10 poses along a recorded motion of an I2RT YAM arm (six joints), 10 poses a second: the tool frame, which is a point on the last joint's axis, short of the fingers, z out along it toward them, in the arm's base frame.
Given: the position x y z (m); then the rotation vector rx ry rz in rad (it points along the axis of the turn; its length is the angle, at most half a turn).
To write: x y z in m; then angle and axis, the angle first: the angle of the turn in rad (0 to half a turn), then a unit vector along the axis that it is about. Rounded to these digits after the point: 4 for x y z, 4 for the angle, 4 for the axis.
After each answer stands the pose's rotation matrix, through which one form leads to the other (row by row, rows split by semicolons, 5 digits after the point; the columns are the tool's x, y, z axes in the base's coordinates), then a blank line. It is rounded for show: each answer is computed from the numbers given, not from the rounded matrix.
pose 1, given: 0.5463 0.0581 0.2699 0.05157 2.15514 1.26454
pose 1, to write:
0.5463 0.0581 0.2699 2.4993 0.0206 0.8623 0.5060
-0.79994 -0.27106 0.53537; 0.33514 0.53825 0.77328; -0.49777 0.79800 -0.33973

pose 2, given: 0.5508 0.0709 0.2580 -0.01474 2.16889 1.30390
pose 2, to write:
0.5508 0.0709 0.2580 2.5307 -0.0058 0.8570 0.5152
-0.81908 -0.30462 0.48613; 0.28645 0.51702 0.80662; -0.49705 0.79994 -0.33622

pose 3, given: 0.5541 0.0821 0.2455 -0.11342 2.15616 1.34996
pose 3, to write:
0.5541 0.0821 0.2455 2.5464 -0.0445 0.8467 0.5301
-0.82443 -0.36617 0.43156; 0.22828 0.48260 0.84557; -0.51789 0.79562 -0.31428

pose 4, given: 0.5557 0.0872 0.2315 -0.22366 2.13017 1.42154
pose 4, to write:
0.5557 0.0872 0.2315 2.5707 -0.0870 0.8286 0.5530
-0.82747 -0.43158 0.35920; 0.16607 0.42298 0.89079; -0.53639 0.79676 -0.27833

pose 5, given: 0.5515 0.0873 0.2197 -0.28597 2.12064 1.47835
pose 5, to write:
0.5515 0.0873 0.2197 2.6008 -0.1100 0.8154 0.5684
-0.83487 -0.45912 0.30365; 0.12609 0.37746 0.91740; -0.53581 0.80420 -0.25724

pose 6, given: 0.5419 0.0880 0.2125 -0.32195 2.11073 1.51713
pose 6, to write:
0.5419 0.0880 0.2125 2.6193 -0.1229 0.8059 0.5792
-0.83845 -0.47387 0.26914; 0.10408 0.34554 0.93261; -0.53494 0.80997 -0.24040

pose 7, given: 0.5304 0.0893 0.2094 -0.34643 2.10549 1.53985
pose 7, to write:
0.5304 0.0893 0.2094 2.6314 -0.1317 0.8001 0.5852
-0.84019 -0.48304 0.24648; 0.08851 0.32627 0.94112; -0.53502 0.81254 -0.23138

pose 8, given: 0.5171 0.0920 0.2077 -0.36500 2.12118 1.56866
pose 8, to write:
0.5171 0.0920 0.2077 2.6633 -0.1370 0.7964 0.5890
-0.85234 -0.47712 0.21417; 0.06502 0.30966 0.94862; -0.51893 0.82247 -0.23291

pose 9, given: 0.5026 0.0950 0.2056 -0.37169 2.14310 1.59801
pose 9, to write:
0.5026 0.0950 0.2056 2.6990 -0.1377 0.7940 0.5921
-0.86755 -0.46173 0.18485; 0.04541 0.29657 0.95393; -0.49528 0.83597 -0.23633

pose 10, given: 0.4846 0.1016 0.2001 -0.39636 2.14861 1.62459
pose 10, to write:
0.4846 0.1016 0.2001 2.7227 -0.1456 0.7892 0.5967
-0.87297 -0.46255 0.15479; 0.02289 0.27816 0.96026; -0.48723 0.84183 -0.23224

